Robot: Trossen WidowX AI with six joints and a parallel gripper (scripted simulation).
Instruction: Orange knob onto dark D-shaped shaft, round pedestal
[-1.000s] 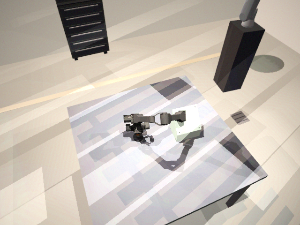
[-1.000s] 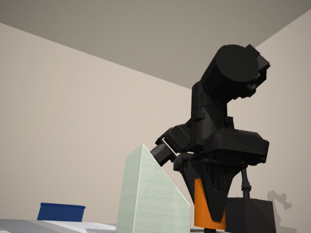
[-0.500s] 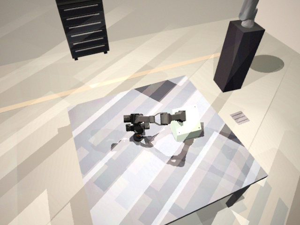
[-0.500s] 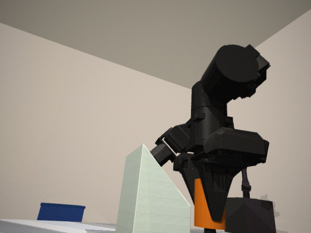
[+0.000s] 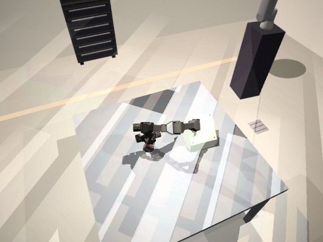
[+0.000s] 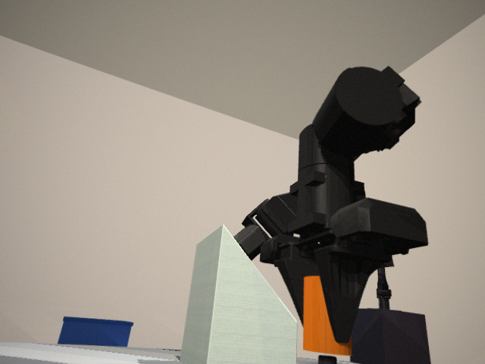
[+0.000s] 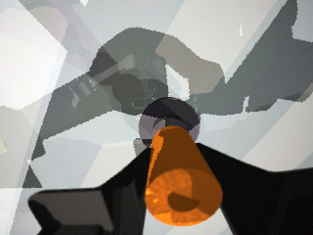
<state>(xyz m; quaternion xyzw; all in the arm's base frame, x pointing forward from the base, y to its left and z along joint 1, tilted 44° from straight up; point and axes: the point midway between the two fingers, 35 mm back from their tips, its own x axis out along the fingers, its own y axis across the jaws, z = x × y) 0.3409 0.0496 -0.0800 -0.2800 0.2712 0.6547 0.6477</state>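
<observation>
My gripper tip is now 20 mm below the orange knob. From my gripper tip the other things lie so: dark pedestal (40 mm below).
</observation>
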